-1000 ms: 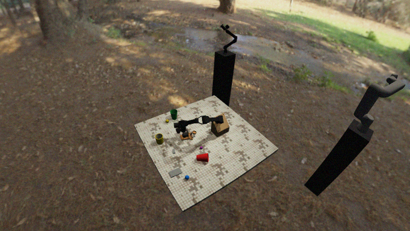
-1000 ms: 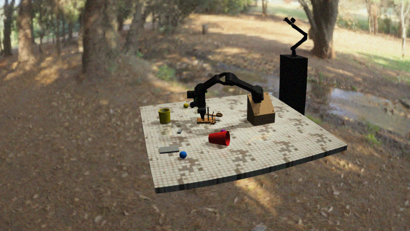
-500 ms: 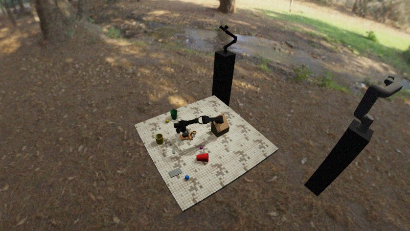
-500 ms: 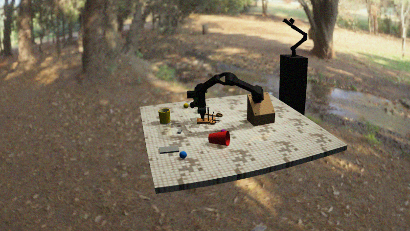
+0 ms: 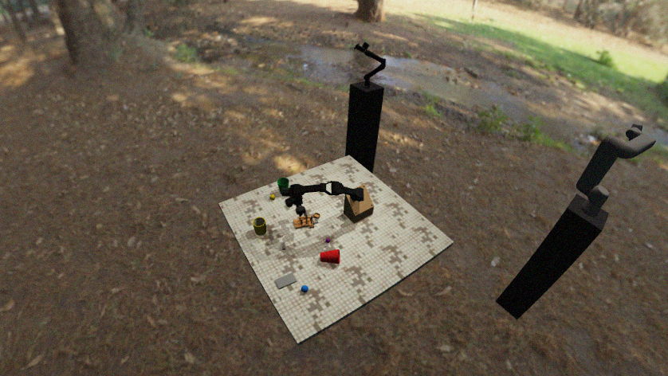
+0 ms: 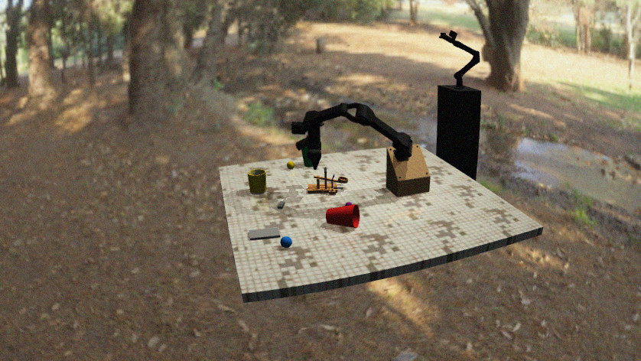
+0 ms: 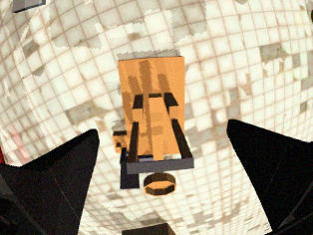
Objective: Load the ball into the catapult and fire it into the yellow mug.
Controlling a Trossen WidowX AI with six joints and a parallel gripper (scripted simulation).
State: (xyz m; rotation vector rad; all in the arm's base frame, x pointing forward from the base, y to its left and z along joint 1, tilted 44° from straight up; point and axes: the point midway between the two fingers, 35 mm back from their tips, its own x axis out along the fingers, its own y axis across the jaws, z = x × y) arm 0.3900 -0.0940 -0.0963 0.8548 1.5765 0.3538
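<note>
The purple ball lies 7 cm behind my gripper tip, 26 cm to the left of it and 11 cm below it. Also, from my gripper tip: orange catapult (6 cm behind, 4 cm to the left, 7 cm below); then small grey block (20 cm ahead, 12 cm to the left, 12 cm below); then yellow mug (27 cm ahead, 9 cm to the right, 9 cm below).
</note>
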